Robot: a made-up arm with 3 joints. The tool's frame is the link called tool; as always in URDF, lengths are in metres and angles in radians. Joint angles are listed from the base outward.
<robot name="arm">
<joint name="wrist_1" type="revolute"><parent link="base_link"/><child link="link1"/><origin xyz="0.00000 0.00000 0.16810" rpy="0.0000 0.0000 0.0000"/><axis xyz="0 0 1"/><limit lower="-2.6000" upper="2.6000"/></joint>
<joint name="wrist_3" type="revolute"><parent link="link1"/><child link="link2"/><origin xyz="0.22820 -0.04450 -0.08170" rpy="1.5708 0.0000 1.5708"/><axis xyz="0 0 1"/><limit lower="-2.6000" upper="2.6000"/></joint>
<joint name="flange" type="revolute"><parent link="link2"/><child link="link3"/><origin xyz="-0.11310 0.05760 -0.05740" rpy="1.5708 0.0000 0.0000"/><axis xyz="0 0 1"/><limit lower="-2.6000" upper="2.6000"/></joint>
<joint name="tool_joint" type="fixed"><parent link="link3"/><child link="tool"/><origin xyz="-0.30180 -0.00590 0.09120" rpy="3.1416 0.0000 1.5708"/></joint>
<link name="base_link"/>
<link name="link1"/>
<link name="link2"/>
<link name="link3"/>
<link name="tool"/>
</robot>
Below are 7 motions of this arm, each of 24 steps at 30 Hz.
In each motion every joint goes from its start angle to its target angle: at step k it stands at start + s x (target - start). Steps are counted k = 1, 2, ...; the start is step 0. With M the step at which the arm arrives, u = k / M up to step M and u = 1 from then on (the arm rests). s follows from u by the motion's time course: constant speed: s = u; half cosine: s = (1 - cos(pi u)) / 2; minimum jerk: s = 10 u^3 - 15 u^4 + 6 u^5.
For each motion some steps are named. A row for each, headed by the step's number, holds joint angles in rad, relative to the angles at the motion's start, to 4 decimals.
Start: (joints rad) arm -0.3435 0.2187 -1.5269
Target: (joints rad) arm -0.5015 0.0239 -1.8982
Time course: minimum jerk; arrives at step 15
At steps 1, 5, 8, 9, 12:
1: -0.0004 -0.0005 -0.0010
5: -0.0332 -0.0409 -0.0779
8: -0.0888 -0.1095 -0.2088
9: -0.1078 -0.1330 -0.2534
12: -0.1488 -0.1835 -0.3498

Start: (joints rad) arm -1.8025 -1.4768 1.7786
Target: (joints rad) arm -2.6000 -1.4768 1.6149
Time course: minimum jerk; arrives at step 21
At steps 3, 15, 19, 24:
3: -0.0186 0.0000 -0.0038
15: -0.6821 0.0000 -0.1400
19: -0.7916 0.0000 -0.1625
24: -0.7975 0.0000 -0.1637

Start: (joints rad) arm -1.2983 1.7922 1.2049
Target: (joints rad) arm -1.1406 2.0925 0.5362
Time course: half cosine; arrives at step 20
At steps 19, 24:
19: 0.1567 0.2985 -0.6646
24: 0.1577 0.3003 -0.6687

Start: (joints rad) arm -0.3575 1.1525 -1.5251
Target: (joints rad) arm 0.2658 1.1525 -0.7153
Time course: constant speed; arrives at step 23
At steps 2, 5, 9, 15, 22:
2: 0.0542 0.0000 0.0704
5: 0.1355 0.0000 0.1760
9: 0.2439 0.0000 0.3169
15: 0.4065 0.0000 0.5281
22: 0.5962 0.0000 0.7746

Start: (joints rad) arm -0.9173 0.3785 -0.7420
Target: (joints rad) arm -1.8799 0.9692 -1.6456
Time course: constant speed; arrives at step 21
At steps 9, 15, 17, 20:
9: -0.4125 0.2532 -0.3873
15: -0.6876 0.4219 -0.6454
17: -0.7792 0.4782 -0.7315
20: -0.9168 0.5626 -0.8606

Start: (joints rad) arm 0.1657 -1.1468 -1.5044
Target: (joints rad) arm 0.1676 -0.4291 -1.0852
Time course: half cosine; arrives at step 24
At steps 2, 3, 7, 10, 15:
2: 0.0000 0.0122 0.0071
3: 0.0001 0.0273 0.0160
7: 0.0004 0.1404 0.0820
10: 0.0007 0.2660 0.1554
15: 0.0013 0.4962 0.2898

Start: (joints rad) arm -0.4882 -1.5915 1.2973
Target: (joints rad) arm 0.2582 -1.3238 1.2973
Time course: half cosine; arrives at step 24
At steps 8, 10, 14, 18, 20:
8: 0.1866 0.0669 0.0000
10: 0.2766 0.0992 0.0000
14: 0.4698 0.1685 0.0000
18: 0.6371 0.2285 0.0000
20: 0.6964 0.2498 0.0000

